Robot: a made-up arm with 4 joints.
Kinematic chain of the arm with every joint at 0, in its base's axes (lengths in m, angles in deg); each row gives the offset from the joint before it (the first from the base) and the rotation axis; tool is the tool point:
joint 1: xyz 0 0 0.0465 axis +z
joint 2: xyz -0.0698 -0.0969 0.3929 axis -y
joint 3: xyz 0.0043 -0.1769 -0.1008 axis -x
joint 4: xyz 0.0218 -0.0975 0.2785 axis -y
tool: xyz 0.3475 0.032 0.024
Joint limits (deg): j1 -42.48..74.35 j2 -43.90..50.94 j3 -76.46..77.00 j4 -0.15..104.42
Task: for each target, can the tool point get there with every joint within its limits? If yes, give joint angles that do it. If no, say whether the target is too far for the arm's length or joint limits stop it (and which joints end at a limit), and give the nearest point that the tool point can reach.
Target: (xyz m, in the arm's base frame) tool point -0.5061 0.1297 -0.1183
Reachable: no: joint limits stop it (at a limit: joint 1, joint 2, joint 3) | nearest point -0.1766 0.2328 0.3181 | short by 0.556 m
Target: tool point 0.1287 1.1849 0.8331
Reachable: no: too far | nearest point 0.1688 0.3505 0.6230 | short by 0.861 m
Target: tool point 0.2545 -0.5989 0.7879
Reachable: yes | joints 9.70 -3.86 -31.39 56.90
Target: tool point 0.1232 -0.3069 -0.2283
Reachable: no: joint limits stop it (at a limit: joint 2, joint 3, joint 4) | nearest point 0.2226 -0.5546 0.1127 | short by 0.433 m
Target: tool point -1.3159 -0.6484 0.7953
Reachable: no: too far | nearest point -0.7252 -0.4311 0.5957 | short by 0.660 m
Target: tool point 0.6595 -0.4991 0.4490
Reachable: yes | joints 40.99 -26.03 -61.62 53.86
